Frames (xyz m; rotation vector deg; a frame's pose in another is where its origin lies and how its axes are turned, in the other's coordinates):
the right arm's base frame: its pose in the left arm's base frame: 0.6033 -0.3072 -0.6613 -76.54 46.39 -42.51
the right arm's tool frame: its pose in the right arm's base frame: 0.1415 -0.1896 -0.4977 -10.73 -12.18 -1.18
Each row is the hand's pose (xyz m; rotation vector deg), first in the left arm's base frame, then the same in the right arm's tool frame.
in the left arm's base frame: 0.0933 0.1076 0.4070 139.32 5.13 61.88
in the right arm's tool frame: -0.7540 -0.9187 0.3510 -79.62 15.43 -81.30
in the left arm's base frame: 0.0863 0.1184 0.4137 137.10 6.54 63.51
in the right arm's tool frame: -0.7671 -0.9248 0.3529 -79.47 16.67 -83.65
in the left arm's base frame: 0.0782 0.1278 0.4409 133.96 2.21 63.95
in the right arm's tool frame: -0.7812 -0.9511 0.3506 -81.76 21.15 -82.47
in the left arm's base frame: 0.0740 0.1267 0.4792 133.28 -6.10 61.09
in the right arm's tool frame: -0.7858 -0.9885 0.3424 -85.49 24.81 -76.42
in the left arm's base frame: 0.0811 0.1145 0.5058 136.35 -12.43 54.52
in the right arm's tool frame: -0.7739 -1.0153 0.3358 -89.01 23.25 -68.89
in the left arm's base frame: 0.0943 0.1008 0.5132 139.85 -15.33 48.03
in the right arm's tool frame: -0.7554 -1.0238 0.3346 -91.39 19.58 -63.48
